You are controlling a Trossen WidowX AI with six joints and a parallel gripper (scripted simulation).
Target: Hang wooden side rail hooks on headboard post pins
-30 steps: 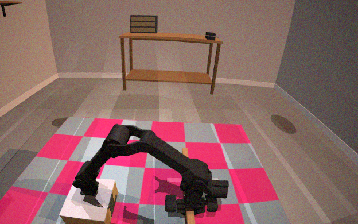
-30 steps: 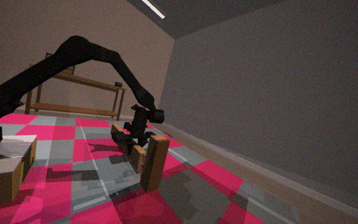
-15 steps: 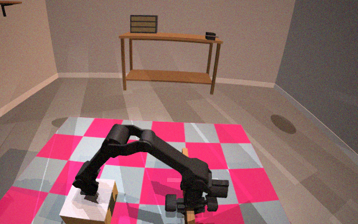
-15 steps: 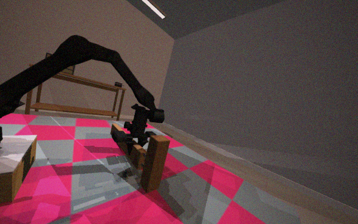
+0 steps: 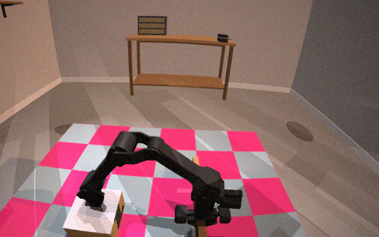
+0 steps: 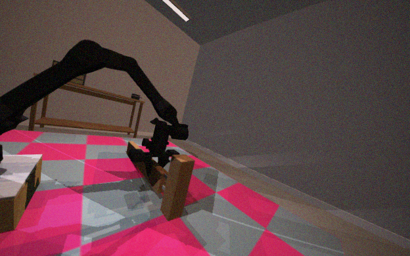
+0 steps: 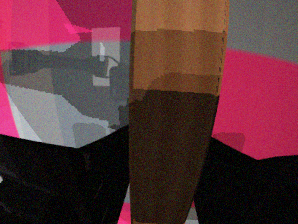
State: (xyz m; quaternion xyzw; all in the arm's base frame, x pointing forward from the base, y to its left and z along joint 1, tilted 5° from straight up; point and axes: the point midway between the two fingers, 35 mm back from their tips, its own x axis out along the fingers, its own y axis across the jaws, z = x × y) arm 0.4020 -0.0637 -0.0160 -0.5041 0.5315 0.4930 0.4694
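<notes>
Now: gripper tip 160 mm to the left of the wooden headboard post and 40 mm below it.
</notes>
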